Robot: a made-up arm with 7 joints. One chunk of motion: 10 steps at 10 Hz.
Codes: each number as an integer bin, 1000 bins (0 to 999) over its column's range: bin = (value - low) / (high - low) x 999, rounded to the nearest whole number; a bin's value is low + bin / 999 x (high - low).
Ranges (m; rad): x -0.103..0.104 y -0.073..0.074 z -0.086..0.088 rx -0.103..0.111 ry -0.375..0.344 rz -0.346..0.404
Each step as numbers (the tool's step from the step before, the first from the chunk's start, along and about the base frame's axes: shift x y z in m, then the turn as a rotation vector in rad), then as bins.
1 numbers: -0.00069 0.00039 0.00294 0.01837 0.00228 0.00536
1 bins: 494 499 511 567 524 468
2 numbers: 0.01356 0.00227 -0.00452 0.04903 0.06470 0.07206
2 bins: 563 512 468 710 611 557
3 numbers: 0.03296 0.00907 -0.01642 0.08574 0.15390 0.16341
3 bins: 656 558 399 881 735 679
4 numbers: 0.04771 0.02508 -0.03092 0.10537 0.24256 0.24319
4 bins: 727 667 316 973 858 785
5 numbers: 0.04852 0.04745 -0.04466 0.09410 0.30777 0.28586
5 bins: 731 819 237 920 949 842
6 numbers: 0.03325 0.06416 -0.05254 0.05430 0.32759 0.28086
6 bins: 658 932 192 734 976 835
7 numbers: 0.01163 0.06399 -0.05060 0.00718 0.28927 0.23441
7 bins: 553 931 203 514 923 773
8 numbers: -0.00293 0.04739 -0.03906 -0.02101 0.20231 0.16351
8 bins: 483 818 270 383 802 679
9 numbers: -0.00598 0.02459 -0.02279 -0.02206 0.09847 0.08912
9 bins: 468 663 363 378 658 580
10 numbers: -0.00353 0.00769 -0.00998 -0.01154 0.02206 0.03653
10 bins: 480 548 436 427 552 510
